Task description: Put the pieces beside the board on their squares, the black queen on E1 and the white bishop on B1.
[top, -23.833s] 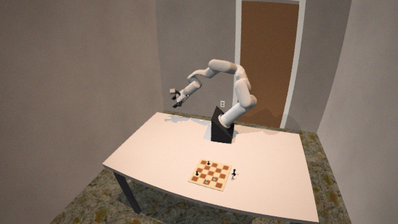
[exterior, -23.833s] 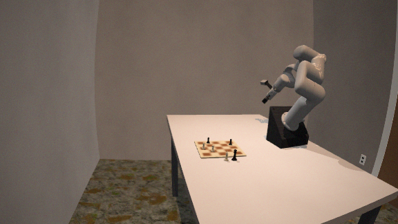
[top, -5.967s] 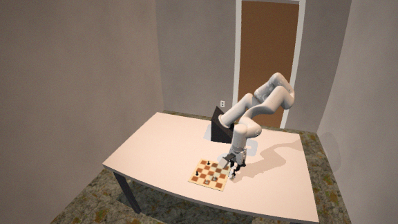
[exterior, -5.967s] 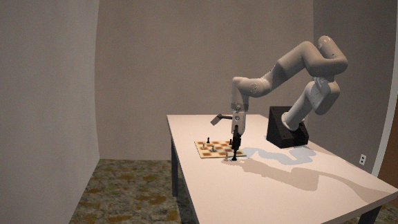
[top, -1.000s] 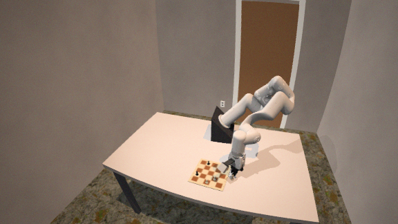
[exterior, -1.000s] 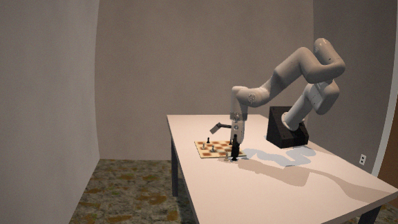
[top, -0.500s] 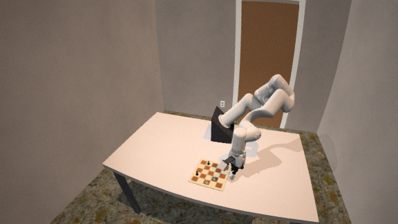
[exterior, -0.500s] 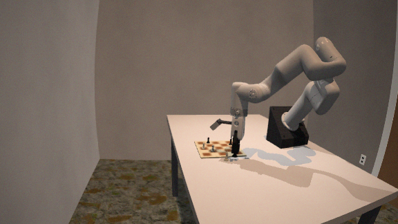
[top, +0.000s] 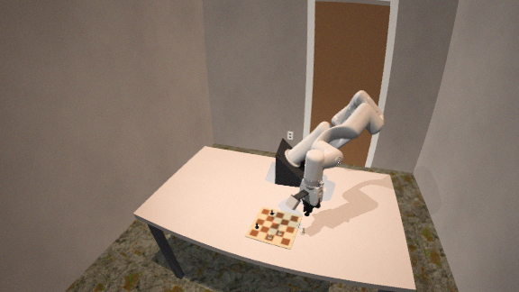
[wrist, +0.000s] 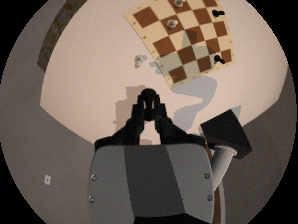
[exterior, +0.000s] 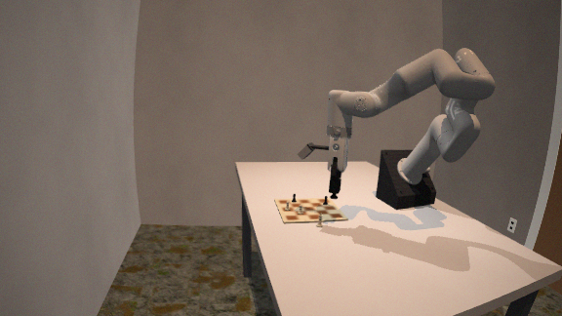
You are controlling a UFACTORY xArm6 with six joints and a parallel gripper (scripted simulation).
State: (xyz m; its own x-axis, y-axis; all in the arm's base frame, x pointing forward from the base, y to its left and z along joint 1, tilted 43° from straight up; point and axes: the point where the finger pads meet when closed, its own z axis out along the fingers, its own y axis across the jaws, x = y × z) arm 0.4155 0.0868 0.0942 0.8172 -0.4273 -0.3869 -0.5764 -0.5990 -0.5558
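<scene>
Right now the white bishop is 11 cm below my hand and 4 cm ahead of it. Also, from my hand: chessboard 14 cm to the right, 13 cm below, 2 cm ahead; then black queen 1 cm below.
</scene>
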